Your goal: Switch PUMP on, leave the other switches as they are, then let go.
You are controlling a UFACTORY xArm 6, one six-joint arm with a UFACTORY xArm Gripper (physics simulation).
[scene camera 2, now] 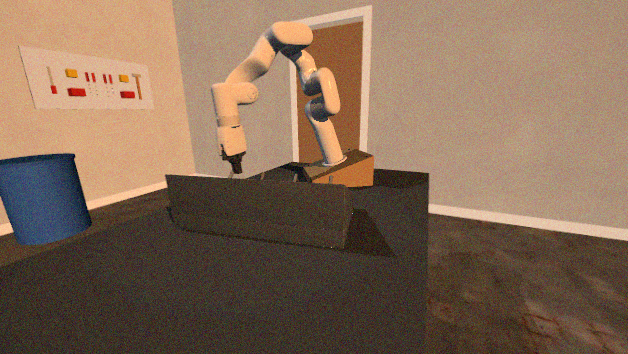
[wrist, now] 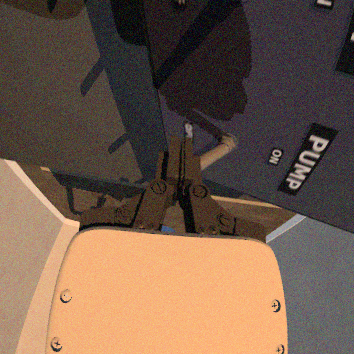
my gripper: scene camera 2; wrist
same spot on my gripper: (scene camera 2: 235,160) = (wrist: 203,200)
